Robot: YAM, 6 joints.
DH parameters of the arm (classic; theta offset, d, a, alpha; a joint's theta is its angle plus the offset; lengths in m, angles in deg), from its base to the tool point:
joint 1: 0 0.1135 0.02 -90
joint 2: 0 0 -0.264 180
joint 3: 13.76 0 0.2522 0
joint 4: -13.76 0 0.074 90
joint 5: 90 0 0 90
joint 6: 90 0.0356 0 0
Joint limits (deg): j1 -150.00..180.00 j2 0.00..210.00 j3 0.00..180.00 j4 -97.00..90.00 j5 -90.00..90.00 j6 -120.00..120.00
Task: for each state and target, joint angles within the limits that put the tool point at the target. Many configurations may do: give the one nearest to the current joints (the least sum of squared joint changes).
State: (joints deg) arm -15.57 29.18 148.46 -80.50 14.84 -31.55
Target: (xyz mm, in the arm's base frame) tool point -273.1 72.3 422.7
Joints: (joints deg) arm -16.59 17.18 131.06 -97.00 14.09 -31.55
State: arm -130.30 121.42 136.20 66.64 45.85 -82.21
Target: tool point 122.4 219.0 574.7
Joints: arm -125.07 76.58 179.20 90.00 46.14 -82.21
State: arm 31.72 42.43 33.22 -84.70 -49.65 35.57
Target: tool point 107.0 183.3 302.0
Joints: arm 52.12 69.66 63.05 -63.96 -52.09 35.57
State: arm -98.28 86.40 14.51 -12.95 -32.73 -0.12
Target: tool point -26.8 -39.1 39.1
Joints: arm -131.10 85.51 2.25 -28.55 -8.91 -0.12
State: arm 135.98 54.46 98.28 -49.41 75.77 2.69
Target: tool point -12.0 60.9 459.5
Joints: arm 134.93 41.31 80.34 -59.66 75.84 2.69
